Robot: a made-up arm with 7 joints.
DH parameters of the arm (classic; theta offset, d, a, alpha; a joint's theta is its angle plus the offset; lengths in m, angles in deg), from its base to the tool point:
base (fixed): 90 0.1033 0 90
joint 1: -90 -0.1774 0.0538 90
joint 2: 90 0.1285 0.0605 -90
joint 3: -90 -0.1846 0.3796 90
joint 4: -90 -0.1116 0.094 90
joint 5: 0 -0.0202 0.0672 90
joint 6: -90 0.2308 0.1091 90
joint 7: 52.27 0 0.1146 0
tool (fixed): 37.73 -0.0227 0 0
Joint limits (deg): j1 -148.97..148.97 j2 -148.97..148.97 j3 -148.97..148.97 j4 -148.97..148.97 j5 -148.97..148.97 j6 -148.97..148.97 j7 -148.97..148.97
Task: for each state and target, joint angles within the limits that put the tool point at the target. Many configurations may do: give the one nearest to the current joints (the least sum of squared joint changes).
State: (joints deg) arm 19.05 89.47 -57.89 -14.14 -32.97 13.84 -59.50
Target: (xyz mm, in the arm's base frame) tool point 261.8 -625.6 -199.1
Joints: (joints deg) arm 11.85 98.70 -59.37 -34.64 -30.36 17.12 -76.01
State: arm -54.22 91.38 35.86 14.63 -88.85 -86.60 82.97
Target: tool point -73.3 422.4 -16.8
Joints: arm -96.12 80.88 76.73 16.87 -61.82 -84.68 87.30
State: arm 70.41 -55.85 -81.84 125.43 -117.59 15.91 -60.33
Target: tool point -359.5 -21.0 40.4
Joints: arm 59.78 -87.45 -89.47 148.97 -148.97 4.35 -32.51
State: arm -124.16 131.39 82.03 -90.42 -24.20 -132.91 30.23
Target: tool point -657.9 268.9 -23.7
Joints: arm -102.29 148.97 66.32 -64.91 -25.23 -148.97 5.53
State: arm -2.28 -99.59 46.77 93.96 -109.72 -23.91 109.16
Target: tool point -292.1 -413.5 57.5
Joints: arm -26.78 -87.44 36.46 78.55 -140.09 -26.97 105.06
